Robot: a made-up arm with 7 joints. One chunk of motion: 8 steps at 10 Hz.
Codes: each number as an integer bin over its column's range. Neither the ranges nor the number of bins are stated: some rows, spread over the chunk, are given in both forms.
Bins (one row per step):
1: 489 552 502 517 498 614 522
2: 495 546 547 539 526 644 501
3: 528 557 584 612 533 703 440
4: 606 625 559 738 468 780 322
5: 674 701 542 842 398 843 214
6: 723 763 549 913 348 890 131
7: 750 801 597 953 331 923 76
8: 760 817 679 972 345 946 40
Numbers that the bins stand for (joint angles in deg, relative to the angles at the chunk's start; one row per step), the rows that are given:
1: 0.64 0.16 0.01 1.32 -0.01 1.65 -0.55
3: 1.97 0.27 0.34 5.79 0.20 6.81 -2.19
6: 8.61 4.80 0.20 19.95 -0.91 17.67 -8.38
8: 9.87 5.99 0.72 22.73 -0.93 20.92 -10.20
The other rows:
2: 0.85 0.02 0.19 2.36 0.16 3.39 -0.97
4: 4.62 1.76 0.24 11.72 -0.19 11.29 -4.55
5: 6.94 3.44 0.17 16.61 -0.61 14.94 -6.72
7: 9.53 5.64 0.39 21.84 -1.01 19.59 -9.48

